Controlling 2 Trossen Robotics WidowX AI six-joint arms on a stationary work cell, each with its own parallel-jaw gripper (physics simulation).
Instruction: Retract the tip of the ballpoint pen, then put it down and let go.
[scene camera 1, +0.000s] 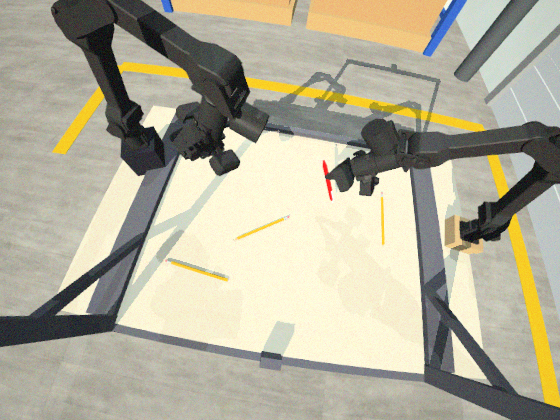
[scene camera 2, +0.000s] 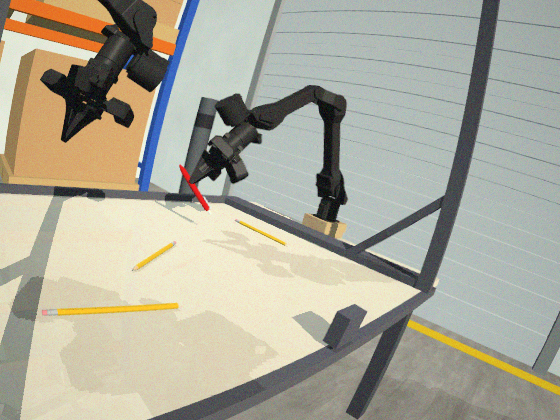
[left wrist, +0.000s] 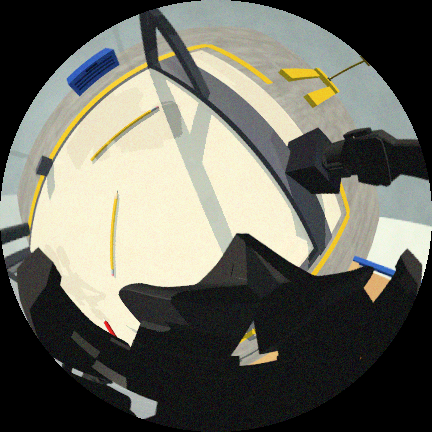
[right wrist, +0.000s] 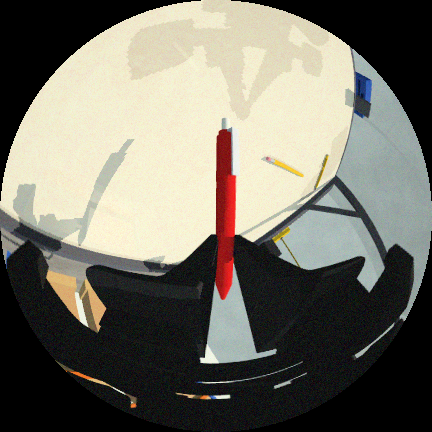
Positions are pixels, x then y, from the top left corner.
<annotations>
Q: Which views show the left gripper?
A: Scene camera 1, scene camera 2 and the left wrist view only.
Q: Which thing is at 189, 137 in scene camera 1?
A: The left gripper.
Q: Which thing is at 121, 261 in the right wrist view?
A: A dark frame.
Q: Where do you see a dark frame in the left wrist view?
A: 256, 132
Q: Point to a dark frame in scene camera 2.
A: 256, 391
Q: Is the left gripper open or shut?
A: Shut.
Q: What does the left gripper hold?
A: Nothing.
</annotations>
